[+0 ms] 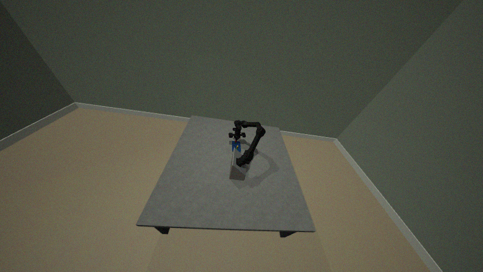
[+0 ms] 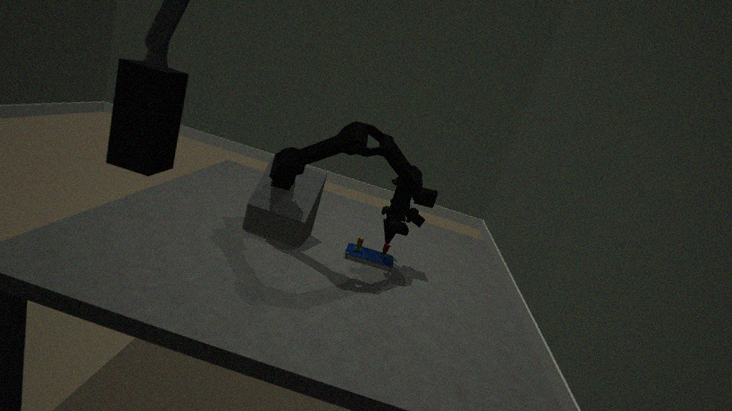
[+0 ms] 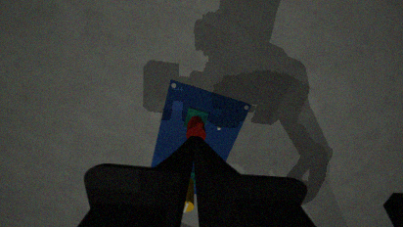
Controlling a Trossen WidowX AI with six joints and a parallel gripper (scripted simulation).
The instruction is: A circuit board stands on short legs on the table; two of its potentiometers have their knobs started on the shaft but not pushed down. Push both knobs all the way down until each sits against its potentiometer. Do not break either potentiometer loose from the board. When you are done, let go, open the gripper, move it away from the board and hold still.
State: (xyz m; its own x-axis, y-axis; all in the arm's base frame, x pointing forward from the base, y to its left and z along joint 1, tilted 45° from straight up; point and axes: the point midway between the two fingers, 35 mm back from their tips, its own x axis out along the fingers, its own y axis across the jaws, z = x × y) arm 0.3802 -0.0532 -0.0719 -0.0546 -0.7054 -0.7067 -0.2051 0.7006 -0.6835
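My gripper tip is 20 mm above the red knob. The rest, counted from my gripper tip: yellow knob (90 mm behind, 20 mm to the right, 20 mm below).
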